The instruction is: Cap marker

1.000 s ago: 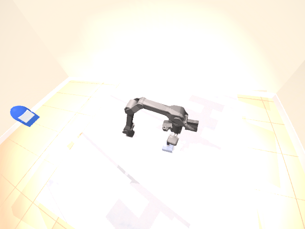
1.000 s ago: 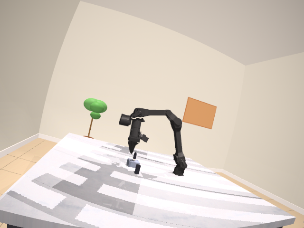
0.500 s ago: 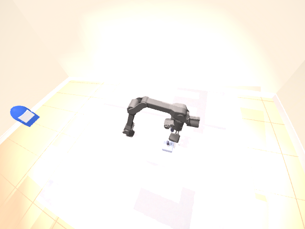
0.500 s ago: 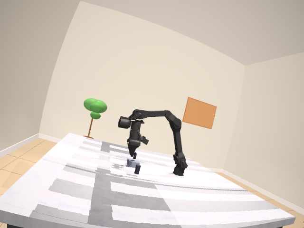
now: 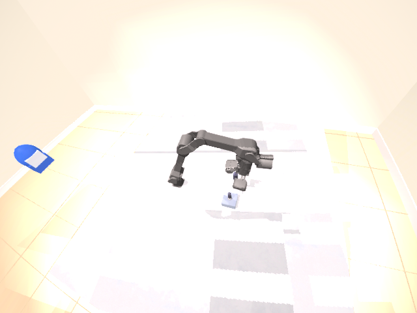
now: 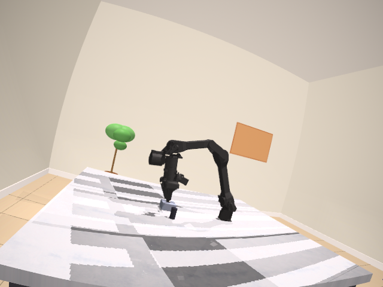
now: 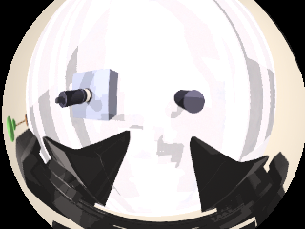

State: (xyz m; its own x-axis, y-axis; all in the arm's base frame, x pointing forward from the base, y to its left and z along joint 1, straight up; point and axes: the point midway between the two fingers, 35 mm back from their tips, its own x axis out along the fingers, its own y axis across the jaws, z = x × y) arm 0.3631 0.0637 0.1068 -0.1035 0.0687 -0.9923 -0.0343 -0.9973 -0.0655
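Now: the dark cap 4 cm behind my gripper tip, 4 cm to the left of it and 5 cm below it. Round my gripper tip: holder block: 4 cm behind, 10 cm to the right, 5 cm below.
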